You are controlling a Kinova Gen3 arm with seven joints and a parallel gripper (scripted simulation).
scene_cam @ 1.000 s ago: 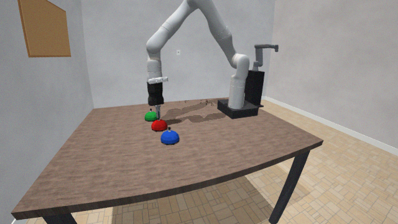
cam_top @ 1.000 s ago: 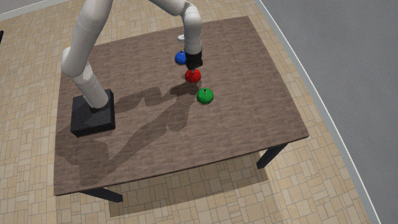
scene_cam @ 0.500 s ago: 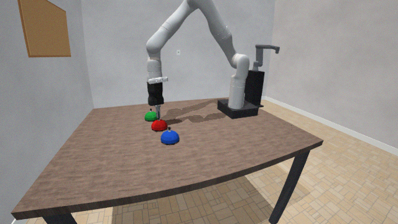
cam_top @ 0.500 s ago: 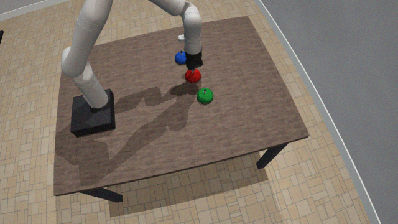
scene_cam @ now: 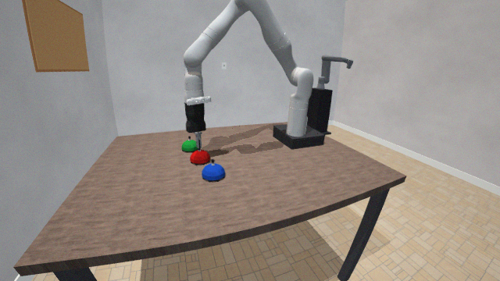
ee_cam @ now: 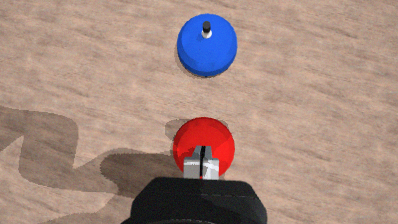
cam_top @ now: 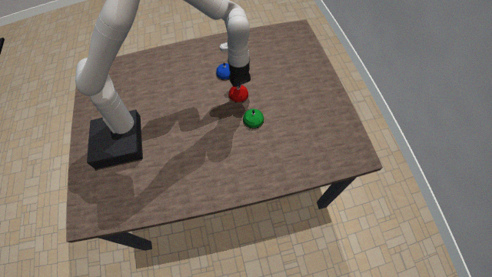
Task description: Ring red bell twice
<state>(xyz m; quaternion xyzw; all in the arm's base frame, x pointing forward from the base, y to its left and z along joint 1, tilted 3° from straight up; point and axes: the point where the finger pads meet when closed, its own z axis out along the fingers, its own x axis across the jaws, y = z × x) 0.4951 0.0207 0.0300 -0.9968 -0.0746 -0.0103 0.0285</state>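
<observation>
My hand is 40 mm above the red bell. Round my hand: green bell (140 mm to the right, 40 mm below, 20 mm ahead); then blue bell (140 mm to the left, 40 mm below, 20 mm behind).
</observation>
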